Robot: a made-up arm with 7 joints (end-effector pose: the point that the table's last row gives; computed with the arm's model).
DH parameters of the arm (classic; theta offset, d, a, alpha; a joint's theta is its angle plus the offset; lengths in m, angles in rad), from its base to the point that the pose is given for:
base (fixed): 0.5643 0 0.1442 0
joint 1: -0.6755 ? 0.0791 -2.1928
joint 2: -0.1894 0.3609 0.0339 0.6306
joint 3: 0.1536 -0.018 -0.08 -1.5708
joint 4: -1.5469 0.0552 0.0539 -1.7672
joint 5: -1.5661 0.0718 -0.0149 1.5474
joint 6: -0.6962 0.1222 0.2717 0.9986
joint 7: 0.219 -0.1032 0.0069 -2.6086
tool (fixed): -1.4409 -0.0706 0 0
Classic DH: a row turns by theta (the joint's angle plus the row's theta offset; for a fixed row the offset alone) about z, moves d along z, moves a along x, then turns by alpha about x.
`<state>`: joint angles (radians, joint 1 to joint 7).
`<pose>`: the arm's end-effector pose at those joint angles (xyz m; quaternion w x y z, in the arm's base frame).
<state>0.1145 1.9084 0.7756 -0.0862 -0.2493 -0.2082 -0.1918</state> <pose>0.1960 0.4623 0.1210 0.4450 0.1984 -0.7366 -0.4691</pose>
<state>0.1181 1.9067 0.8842 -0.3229 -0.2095 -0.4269 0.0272</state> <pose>0.2381 0.3989 0.1415 0.2913 0.2165 -0.7026 -0.6121</pose>
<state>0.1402 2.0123 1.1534 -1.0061 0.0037 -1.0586 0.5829</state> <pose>0.2063 0.1839 0.0848 0.2756 -0.0680 0.5501 0.7854</pose>
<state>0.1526 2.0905 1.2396 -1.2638 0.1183 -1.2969 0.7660</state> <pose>0.1288 0.1566 0.0267 0.4932 0.0406 0.4731 0.7289</pose>
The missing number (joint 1, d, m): 0.0779
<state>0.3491 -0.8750 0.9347 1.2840 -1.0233 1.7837 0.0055</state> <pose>0.3438 0.1276 0.0020 0.2040 -0.5176 -0.3215 -0.7662</pose>
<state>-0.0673 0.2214 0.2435 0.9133 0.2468 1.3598 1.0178</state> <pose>0.2598 0.0760 -0.3869 0.1526 0.2923 -0.0448 0.9430</pose>
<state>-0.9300 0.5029 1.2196 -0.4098 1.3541 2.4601 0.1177</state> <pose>0.4752 0.1928 -0.4078 0.3369 -0.3680 -0.5898 0.6349</pose>
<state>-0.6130 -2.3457 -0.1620 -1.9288 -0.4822 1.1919 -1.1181</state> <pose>0.5234 0.3925 -0.3180 0.0461 0.7025 0.7102 0.0036</pose>
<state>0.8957 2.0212 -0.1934 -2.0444 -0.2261 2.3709 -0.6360</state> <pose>-0.0007 0.6706 -0.1267 0.8474 0.0371 0.5015 0.1703</pose>
